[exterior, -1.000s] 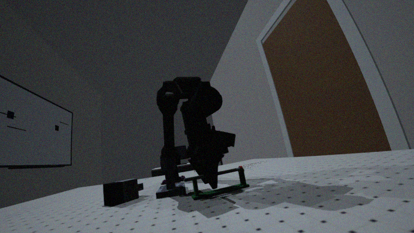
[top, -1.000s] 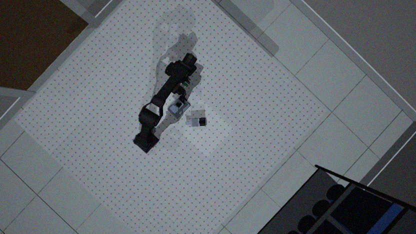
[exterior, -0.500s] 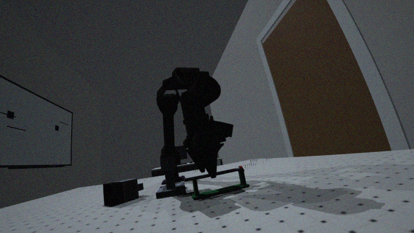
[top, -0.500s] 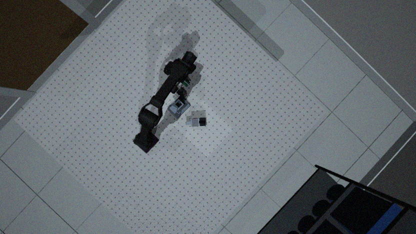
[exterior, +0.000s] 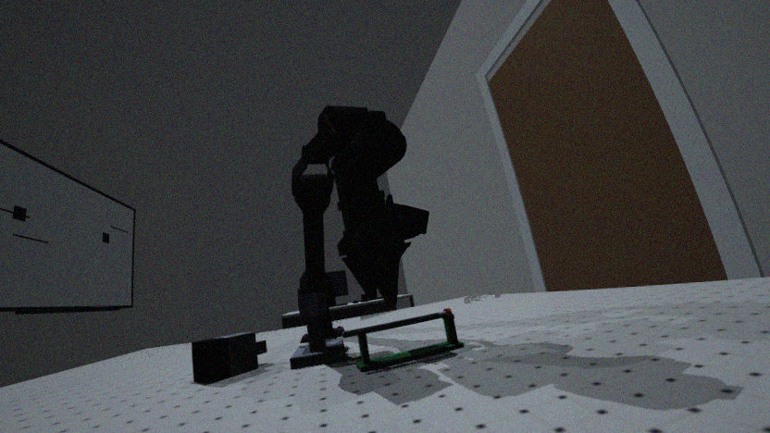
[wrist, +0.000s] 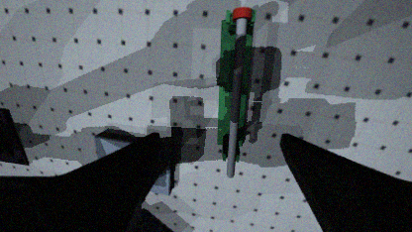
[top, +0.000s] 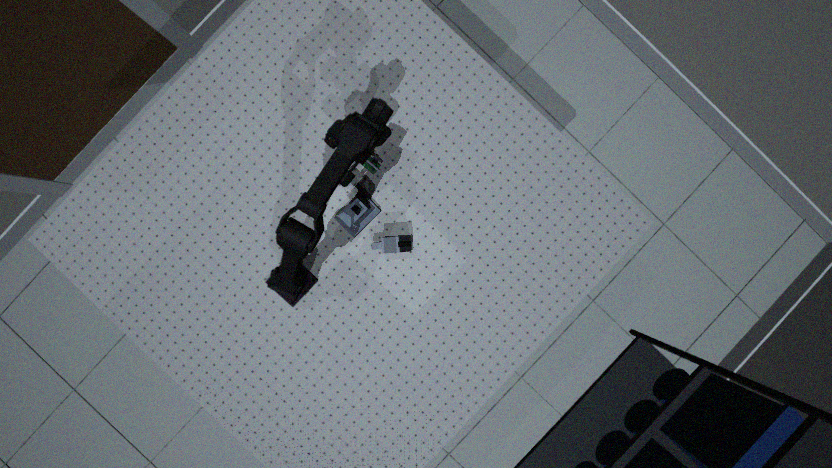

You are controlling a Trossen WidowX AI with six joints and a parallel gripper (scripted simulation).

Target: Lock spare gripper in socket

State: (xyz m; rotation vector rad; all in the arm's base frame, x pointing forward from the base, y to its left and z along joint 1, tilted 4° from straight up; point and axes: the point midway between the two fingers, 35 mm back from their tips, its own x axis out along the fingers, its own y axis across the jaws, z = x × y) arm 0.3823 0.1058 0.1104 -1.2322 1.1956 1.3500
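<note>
Now: the green rack 1 cm ahead of my gripper tip, 3 cm to the left of it and 5 cm below it. From my gripper tip the other things lie so: spare gripper (10 cm behind, 23 cm to the right, 5 cm below); grey mount (11 cm behind, 9 cm to the right, 3 cm below).
</note>
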